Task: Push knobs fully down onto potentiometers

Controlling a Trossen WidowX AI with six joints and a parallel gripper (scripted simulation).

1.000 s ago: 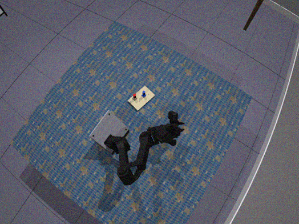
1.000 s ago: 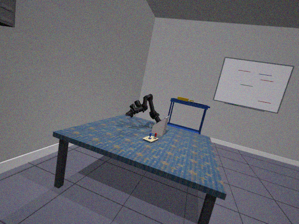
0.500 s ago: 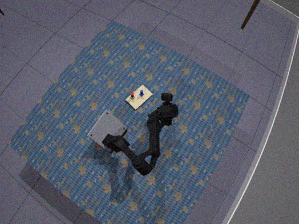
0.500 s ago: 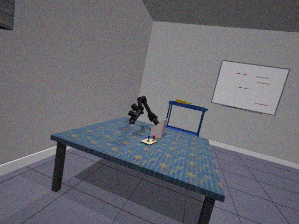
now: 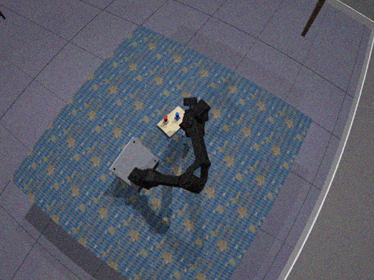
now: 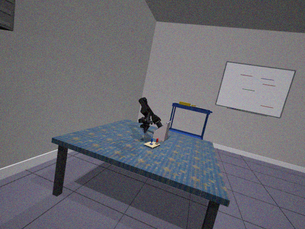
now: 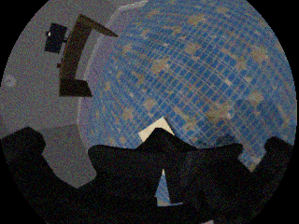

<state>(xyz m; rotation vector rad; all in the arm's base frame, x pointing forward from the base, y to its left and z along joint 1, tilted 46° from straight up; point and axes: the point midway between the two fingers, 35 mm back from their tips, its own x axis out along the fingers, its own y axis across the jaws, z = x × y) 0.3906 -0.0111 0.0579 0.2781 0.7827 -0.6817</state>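
Now: the red knob 120 mm to the left of my gripper tip, 70 mm behind it and 60 mm below it. From my gripper tip the other things lie so: blue knob (80 mm to the left, 60 mm below, 20 mm behind).
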